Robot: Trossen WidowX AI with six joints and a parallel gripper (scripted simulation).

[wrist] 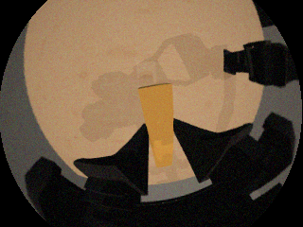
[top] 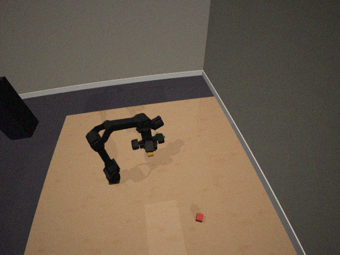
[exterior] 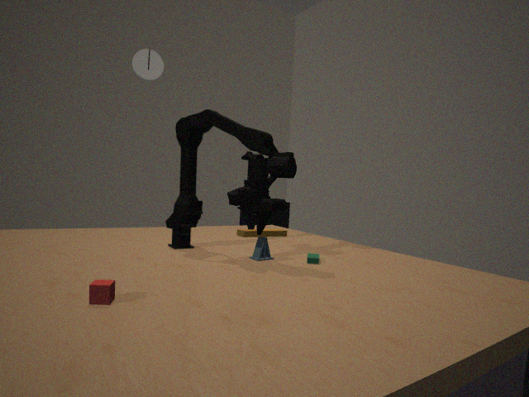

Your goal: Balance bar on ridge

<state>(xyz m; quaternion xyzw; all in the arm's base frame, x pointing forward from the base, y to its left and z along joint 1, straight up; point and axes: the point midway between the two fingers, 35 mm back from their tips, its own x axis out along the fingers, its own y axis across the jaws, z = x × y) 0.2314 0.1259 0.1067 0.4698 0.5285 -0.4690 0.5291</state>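
My gripper tip is now 3 cm to the right of the bar. From my gripper tip the other things lie so: red cube 21 cm ahead, 42 cm to the right, 6 cm below; small green block 8 cm ahead, 15 cm to the left, 6 cm below.
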